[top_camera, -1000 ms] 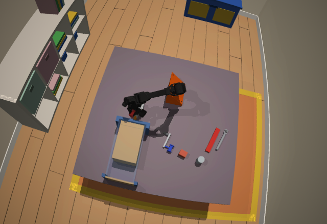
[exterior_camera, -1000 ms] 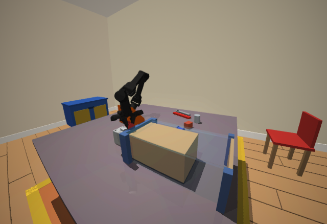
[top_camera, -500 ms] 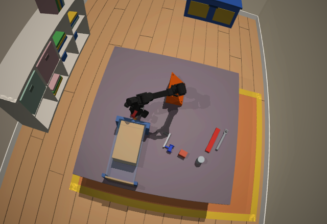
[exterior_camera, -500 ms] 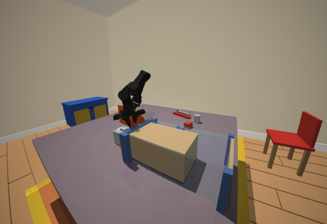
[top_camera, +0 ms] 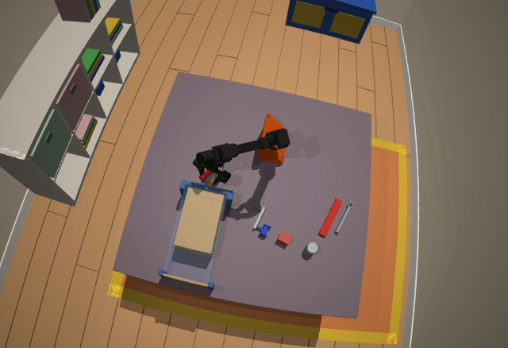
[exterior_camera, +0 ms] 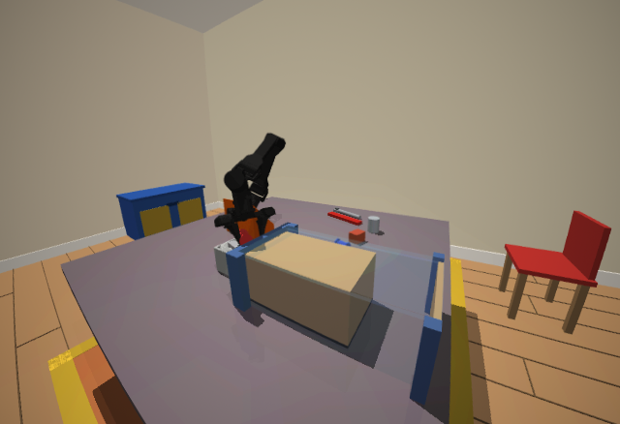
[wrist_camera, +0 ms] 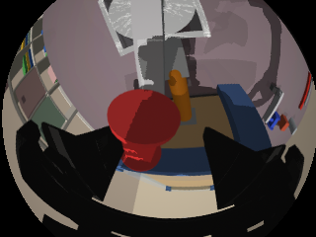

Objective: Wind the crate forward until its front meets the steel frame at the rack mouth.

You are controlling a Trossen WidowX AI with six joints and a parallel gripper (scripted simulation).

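Right now the red grip is 1 cm behind my gripper tip, 2 cm to the right of it and 1 cm above it. The rest, counted from my gripper tip: blue frame: 5 cm ahead, 1 cm to the left, 2 cm below; then winch handle: 5 cm behind, 1 cm to the right, 2 cm below; then grey winch: 13 cm behind, 2 cm to the right, 10 cm below.
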